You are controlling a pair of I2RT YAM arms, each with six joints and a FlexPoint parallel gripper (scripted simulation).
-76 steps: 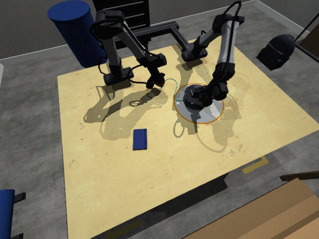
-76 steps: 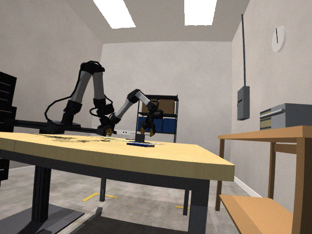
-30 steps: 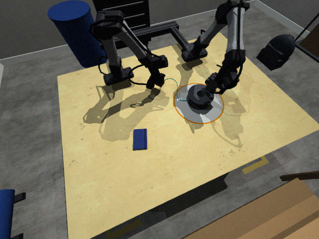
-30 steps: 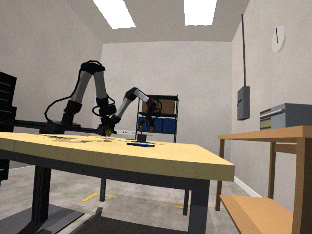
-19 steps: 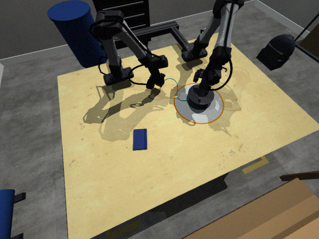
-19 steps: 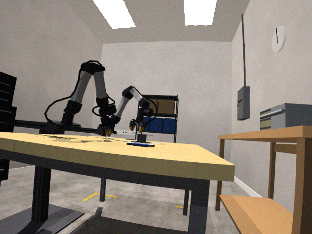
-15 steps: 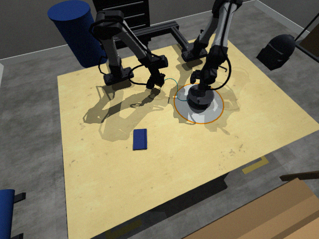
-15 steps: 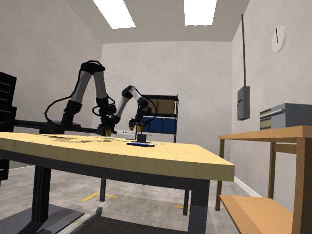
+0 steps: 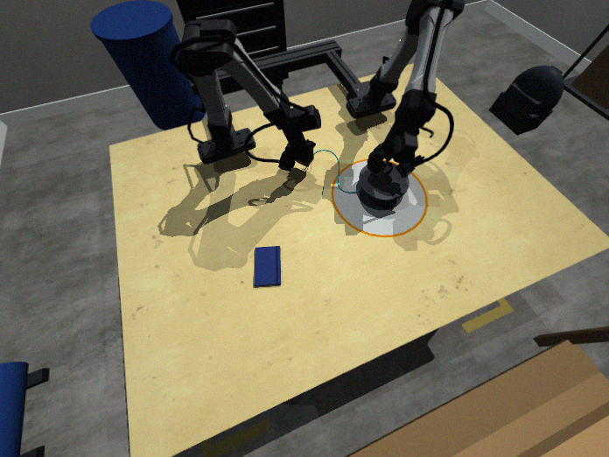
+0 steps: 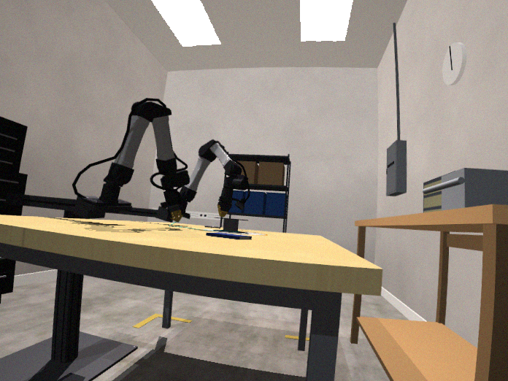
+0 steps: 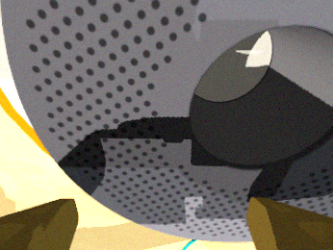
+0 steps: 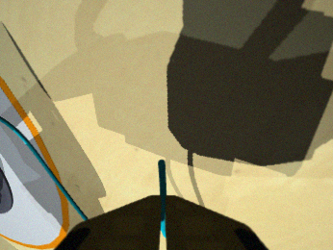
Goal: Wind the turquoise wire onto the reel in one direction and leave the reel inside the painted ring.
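Note:
The dark grey reel is 5 cm below my left hand, 5 cm ahead of it and 2 cm to the right of it. Round my left hand: black hex key 32 cm to the left, 14 cm behind, 8 cm below; then blue notebook 49 cm to the right, 18 cm ahead, 7 cm below; then orange painted ring 8 cm below, 7 cm ahead, 3 cm to the right.

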